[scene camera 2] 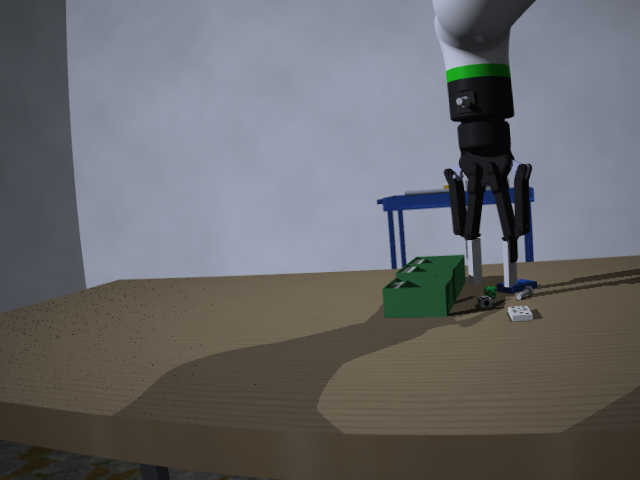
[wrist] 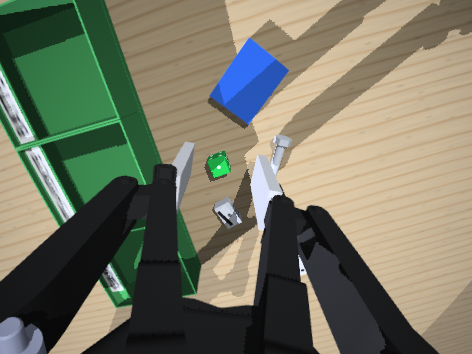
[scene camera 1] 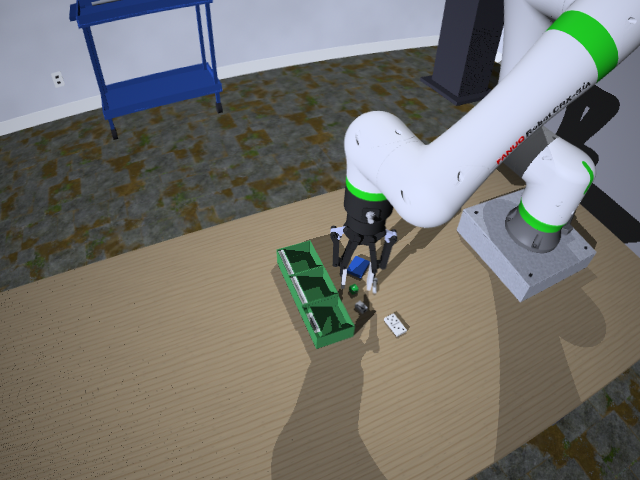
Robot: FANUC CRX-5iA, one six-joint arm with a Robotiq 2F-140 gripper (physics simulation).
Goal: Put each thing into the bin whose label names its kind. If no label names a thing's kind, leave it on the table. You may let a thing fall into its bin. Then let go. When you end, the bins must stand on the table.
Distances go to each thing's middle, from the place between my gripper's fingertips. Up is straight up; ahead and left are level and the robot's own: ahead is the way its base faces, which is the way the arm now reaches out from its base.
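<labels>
Blue block point(wrist: 254, 74): from my hand, 4 cm behind, 5 cm to the right, 1 cm below.
</labels>
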